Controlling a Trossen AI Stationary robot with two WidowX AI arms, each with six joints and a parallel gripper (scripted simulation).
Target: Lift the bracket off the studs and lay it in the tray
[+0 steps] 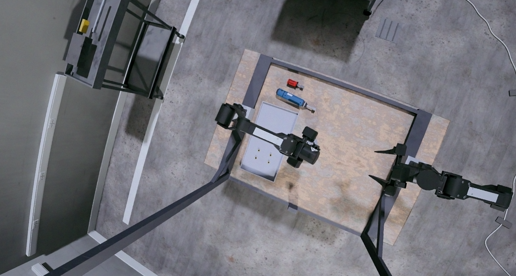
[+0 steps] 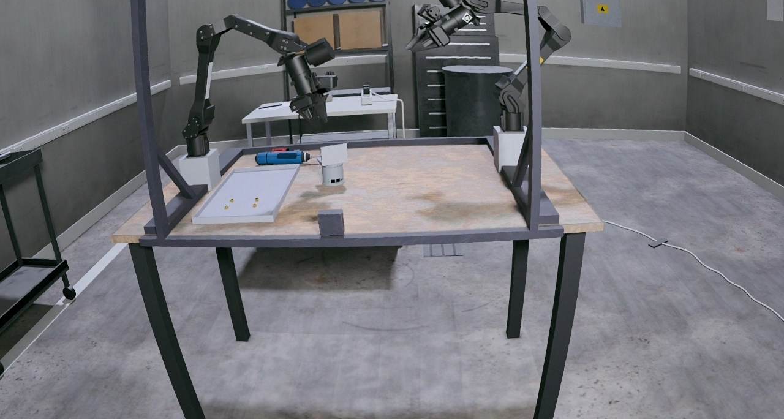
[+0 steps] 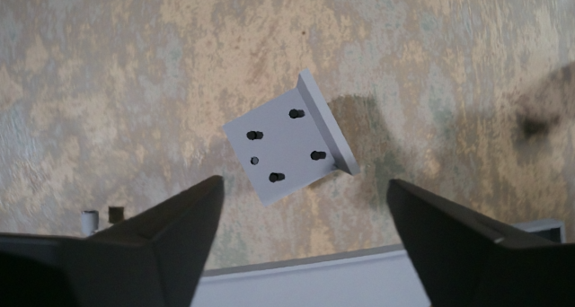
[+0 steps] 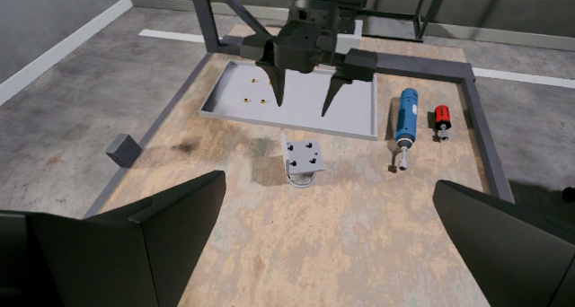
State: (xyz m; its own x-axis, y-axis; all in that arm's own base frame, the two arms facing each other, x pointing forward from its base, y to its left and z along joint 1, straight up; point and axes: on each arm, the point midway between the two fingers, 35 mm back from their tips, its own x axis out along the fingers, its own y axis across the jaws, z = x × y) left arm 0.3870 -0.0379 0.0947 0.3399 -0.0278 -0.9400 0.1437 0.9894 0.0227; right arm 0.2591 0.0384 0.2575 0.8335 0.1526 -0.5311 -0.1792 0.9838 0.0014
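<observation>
Right now the grey l-shaped bracket is 120 mm below my left hand, 30 mm to the right of it and 10 mm ahead of it. The rest, counted from my left hand: red tool (310 mm ahead, 180 mm below, 150 mm to the left); grey tray (200 mm to the left, 190 mm below, 50 mm behind); joint module (160 mm below, 30 mm to the right, 10 mm ahead).
</observation>
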